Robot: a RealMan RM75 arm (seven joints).
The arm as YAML. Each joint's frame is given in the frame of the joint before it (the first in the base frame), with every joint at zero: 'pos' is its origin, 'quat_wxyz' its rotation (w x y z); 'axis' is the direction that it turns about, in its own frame. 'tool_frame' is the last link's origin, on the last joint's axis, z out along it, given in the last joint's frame.
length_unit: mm
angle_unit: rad
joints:
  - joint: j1
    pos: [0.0, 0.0, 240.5]
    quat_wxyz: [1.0, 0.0, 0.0, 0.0]
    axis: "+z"
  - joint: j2
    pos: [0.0, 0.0, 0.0]
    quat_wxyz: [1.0, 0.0, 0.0, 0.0]
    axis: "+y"
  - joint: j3
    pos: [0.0, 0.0, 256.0]
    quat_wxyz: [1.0, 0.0, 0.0, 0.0]
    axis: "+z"
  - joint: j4
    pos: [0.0, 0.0, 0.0]
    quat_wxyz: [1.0, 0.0, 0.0, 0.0]
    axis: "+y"
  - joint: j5
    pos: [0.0, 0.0, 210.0]
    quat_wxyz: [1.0, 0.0, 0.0, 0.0]
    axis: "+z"
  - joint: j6
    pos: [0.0, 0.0, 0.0]
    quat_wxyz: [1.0, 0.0, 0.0, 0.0]
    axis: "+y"
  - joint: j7
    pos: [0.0, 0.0, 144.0]
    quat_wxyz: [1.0, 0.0, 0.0, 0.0]
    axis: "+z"
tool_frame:
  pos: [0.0, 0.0, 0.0]
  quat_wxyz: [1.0, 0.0, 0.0, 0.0]
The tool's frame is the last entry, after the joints.
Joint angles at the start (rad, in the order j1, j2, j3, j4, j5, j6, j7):
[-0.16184, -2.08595, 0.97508, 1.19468, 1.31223, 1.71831, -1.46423]
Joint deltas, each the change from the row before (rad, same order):
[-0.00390, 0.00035, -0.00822, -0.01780, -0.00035, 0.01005, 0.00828]
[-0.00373, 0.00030, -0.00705, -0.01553, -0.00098, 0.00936, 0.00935]
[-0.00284, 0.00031, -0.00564, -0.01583, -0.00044, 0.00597, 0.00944]
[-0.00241, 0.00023, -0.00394, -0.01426, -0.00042, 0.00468, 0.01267]
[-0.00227, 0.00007, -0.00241, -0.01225, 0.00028, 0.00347, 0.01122]
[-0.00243, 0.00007, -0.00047, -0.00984, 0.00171, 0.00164, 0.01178]
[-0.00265, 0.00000, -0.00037, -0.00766, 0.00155, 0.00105, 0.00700]
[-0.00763, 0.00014, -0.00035, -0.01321, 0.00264, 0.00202, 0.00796]
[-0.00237, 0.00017, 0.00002, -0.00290, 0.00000, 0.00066, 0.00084]
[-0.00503, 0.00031, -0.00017, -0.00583, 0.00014, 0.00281, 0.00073]
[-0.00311, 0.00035, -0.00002, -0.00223, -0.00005, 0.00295, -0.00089]
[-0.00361, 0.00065, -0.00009, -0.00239, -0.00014, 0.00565, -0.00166]
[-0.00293, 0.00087, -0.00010, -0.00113, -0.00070, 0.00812, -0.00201]
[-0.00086, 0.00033, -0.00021, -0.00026, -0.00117, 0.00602, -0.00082]
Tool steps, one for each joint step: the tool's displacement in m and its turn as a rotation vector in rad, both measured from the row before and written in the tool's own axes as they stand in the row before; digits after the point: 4 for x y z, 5 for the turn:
[-0.0017, -0.0001, -0.0015, -0.00052, 0.00624, -0.00390]
[-0.0013, 0.0000, -0.0011, -0.00131, 0.00645, -0.00097]
[-0.0017, -0.0002, -0.0011, 0.00149, 0.00511, -0.00213]
[-0.0017, -0.0001, -0.0008, 0.00114, 0.00435, 0.00182]
[-0.0016, -0.0001, -0.0005, 0.00040, 0.00302, 0.00154]
[-0.0015, -0.0001, 0.0001, -0.00060, 0.00062, 0.00363]
[-0.0011, -0.0002, 0.0003, -0.00089, 0.00050, 0.00100]
[-0.0015, -0.0006, 0.0014, -0.00444, 0.00159, -0.00073]
[-0.0001, -0.0002, 0.0005, -0.00172, 0.00099, -0.00054]
[-0.0002, -0.0003, 0.0010, -0.00496, 0.00228, -0.00188]
[0.0002, 0.0000, 0.0007, -0.00469, 0.00142, -0.00111]
[0.0004, 0.0002, 0.0007, -0.00760, 0.00191, -0.00157]
[0.0007, 0.0006, 0.0005, -0.00972, 0.00234, -0.00087]
[0.0005, 0.0006, 0.0001, -0.00611, 0.00223, -0.00012]

